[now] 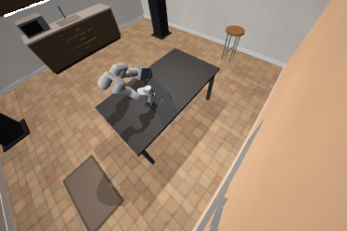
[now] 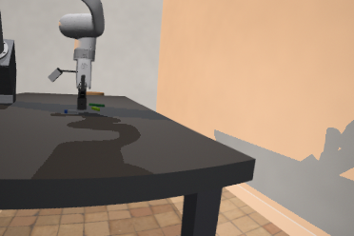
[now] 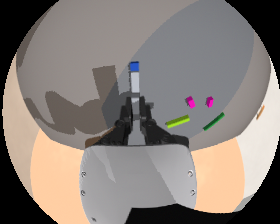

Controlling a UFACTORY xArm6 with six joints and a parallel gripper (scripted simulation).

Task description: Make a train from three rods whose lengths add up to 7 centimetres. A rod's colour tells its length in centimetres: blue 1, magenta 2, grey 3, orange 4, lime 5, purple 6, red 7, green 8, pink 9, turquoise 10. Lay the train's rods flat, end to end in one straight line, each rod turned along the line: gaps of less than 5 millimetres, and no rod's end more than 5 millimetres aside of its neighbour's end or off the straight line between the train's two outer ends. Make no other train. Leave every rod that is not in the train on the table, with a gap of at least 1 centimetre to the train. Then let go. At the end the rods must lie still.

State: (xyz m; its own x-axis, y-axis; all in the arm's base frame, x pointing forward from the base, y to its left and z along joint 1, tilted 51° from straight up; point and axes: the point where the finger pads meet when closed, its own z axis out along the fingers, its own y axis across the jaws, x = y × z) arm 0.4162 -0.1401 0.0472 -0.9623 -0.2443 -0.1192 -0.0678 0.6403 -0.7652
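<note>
Right now my hand is 20 mm above the pale grey piece. Also, from my hand: blue rod (60 mm behind, 30 mm below); then lime rod (50 mm ahead, 90 mm to the left, 30 mm below); then magenta rod (100 mm to the left, 30 mm below).
</note>
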